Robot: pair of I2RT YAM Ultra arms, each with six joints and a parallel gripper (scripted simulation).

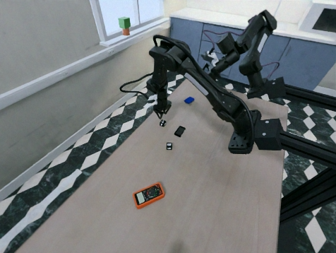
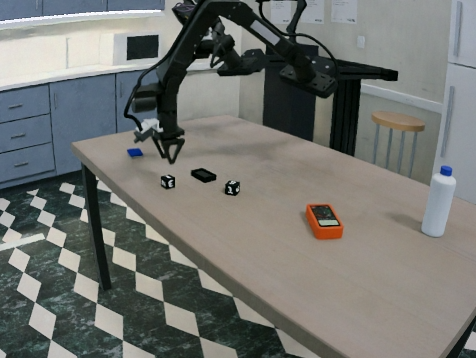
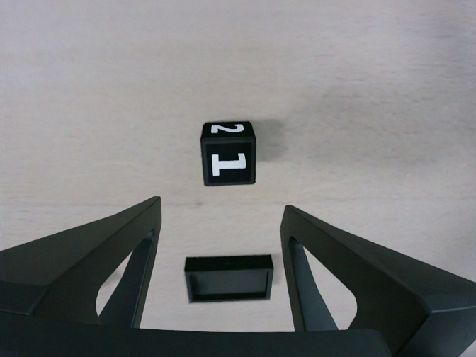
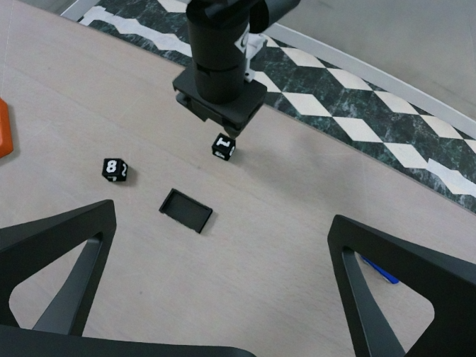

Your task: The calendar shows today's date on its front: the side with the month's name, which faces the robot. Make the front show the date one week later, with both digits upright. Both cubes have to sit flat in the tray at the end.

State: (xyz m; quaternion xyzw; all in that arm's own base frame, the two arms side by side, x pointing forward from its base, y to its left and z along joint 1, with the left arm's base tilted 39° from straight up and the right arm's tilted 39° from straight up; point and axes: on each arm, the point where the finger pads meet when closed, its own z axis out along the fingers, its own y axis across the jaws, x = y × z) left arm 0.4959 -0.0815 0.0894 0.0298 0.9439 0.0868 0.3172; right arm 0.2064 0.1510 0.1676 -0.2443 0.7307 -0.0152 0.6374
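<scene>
My left hand is 13 cm past the black calendar tray and 8 cm above it. The rest, counted from my left hand: flat blue object (5 cm behind, 33 cm to the right, 8 cm below); white bottle (40 cm behind, 66 cm to the left).
</scene>
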